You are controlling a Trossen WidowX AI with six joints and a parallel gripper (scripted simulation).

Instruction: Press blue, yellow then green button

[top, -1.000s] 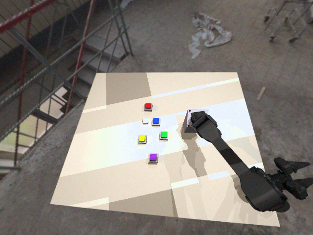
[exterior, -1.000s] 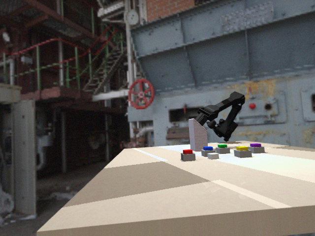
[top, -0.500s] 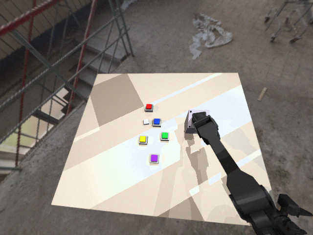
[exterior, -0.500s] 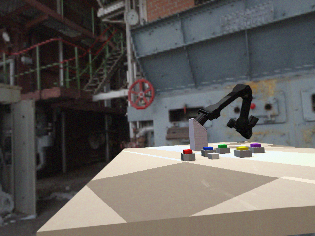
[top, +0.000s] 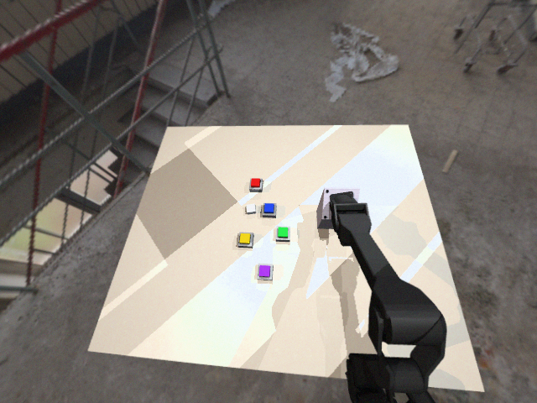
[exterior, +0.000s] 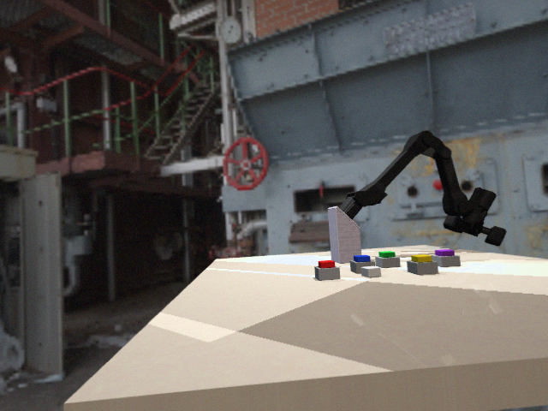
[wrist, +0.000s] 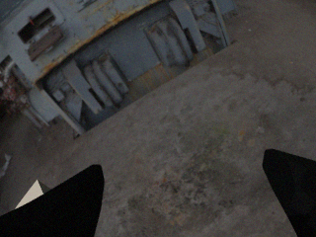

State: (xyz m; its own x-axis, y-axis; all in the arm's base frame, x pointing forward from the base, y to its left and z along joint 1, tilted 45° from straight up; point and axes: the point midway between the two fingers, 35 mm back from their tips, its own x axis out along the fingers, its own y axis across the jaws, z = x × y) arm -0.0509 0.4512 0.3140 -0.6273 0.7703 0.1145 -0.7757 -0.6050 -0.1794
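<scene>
Now: gripper tip 51 cm to the left of the yellow button, 40 cm short of it and 1 cm above it. The rest, counted from my gripper tip: purple button 40 cm to the right, 34 cm ahead, 1 cm below; then green button 52 cm to the right, 27 cm ahead, 1 cm below; then blue button 62 cm to the right, 31 cm ahead, 1 cm below.
</scene>
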